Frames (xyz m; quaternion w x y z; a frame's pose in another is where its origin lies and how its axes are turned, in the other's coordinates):
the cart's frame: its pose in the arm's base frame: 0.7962 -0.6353 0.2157 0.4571 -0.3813 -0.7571 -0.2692
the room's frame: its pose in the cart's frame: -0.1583 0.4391 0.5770 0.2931 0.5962 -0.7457 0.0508
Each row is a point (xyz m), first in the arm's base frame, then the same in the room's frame.
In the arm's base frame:
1: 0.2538 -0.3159 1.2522
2: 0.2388 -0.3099 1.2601
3: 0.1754 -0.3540 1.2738
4: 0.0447 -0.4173 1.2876
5: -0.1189 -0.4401 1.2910
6: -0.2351 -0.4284 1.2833
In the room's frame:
1: 0.1341 -1.5692 0.1965
2: 0.1440 -1.5817 0.1881
3: 0.2034 -1.6205 0.2215
4: 0.3273 -1.6854 0.2630
5: 0.4792 -1.7503 0.2592
6: 0.5868 -1.7852 0.2291

